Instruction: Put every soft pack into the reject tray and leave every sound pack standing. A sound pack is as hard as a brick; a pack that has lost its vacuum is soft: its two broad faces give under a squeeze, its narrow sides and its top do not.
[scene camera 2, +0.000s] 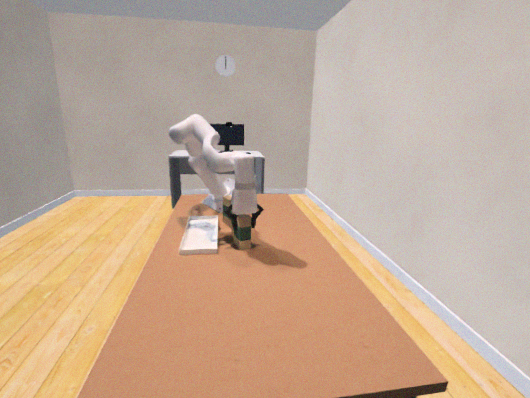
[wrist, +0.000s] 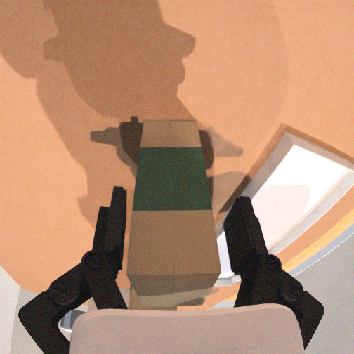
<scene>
In view: the gripper (scene camera 2: 244, 228) and a white reject tray (scene camera 2: 201, 234).
The gripper is seen too in the wrist view (wrist: 179, 205).
</scene>
